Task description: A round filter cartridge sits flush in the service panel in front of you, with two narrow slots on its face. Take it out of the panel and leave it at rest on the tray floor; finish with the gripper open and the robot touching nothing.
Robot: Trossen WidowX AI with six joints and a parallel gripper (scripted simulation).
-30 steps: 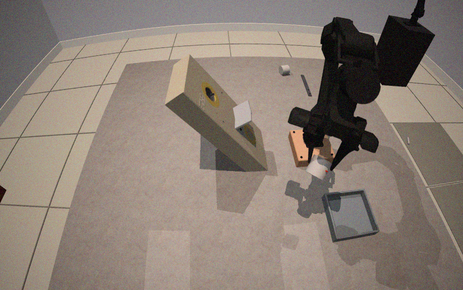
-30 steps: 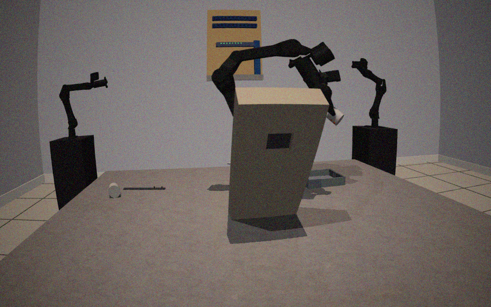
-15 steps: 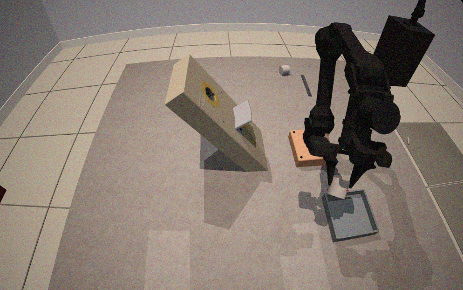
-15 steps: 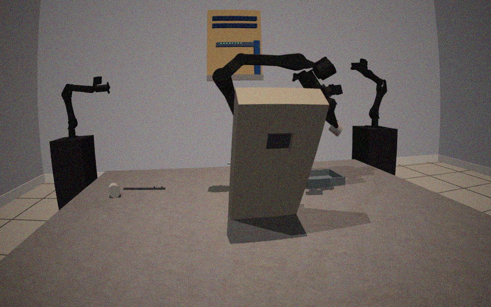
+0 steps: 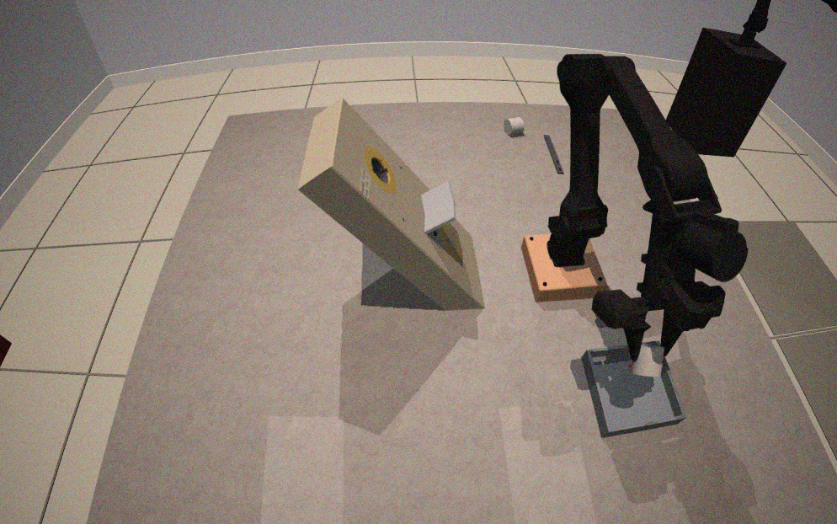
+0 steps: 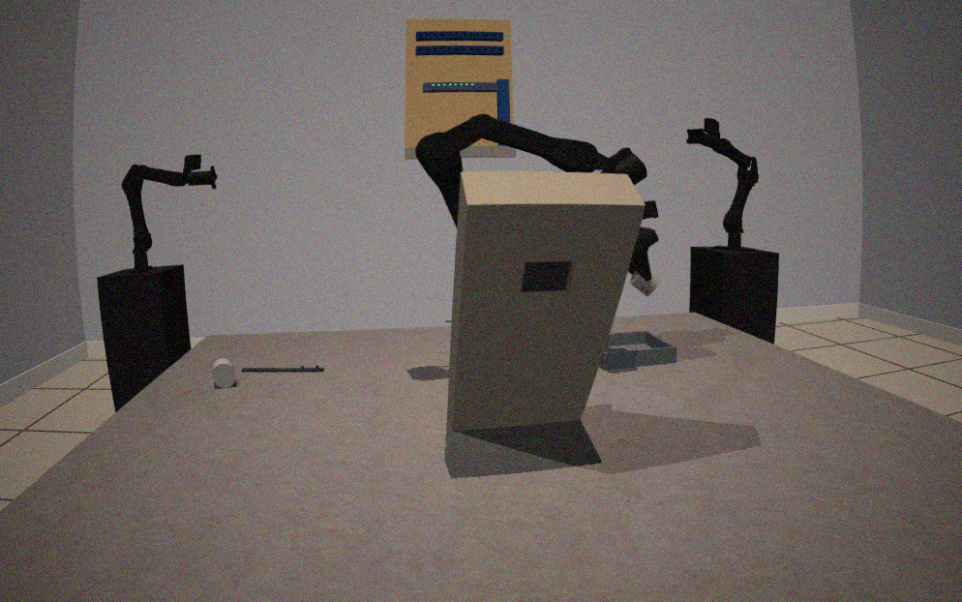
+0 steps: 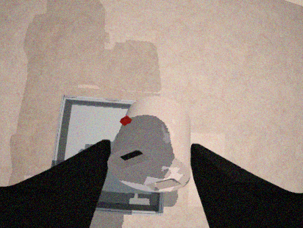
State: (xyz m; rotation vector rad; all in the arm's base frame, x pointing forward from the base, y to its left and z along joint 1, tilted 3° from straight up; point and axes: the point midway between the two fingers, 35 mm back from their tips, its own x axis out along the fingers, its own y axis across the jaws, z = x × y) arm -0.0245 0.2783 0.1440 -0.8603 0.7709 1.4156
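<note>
Now: the grey tray 5 cm behind my gripper tip, 1 cm to the right of it and 15 cm below it. Round my gripper tip: grey shelf (28 cm ahead, 29 cm to the right, 1 cm below); white filter cartridge (right at my gripper tip); beige service panel (34 cm ahead, 29 cm to the right, 1 cm above).
</note>
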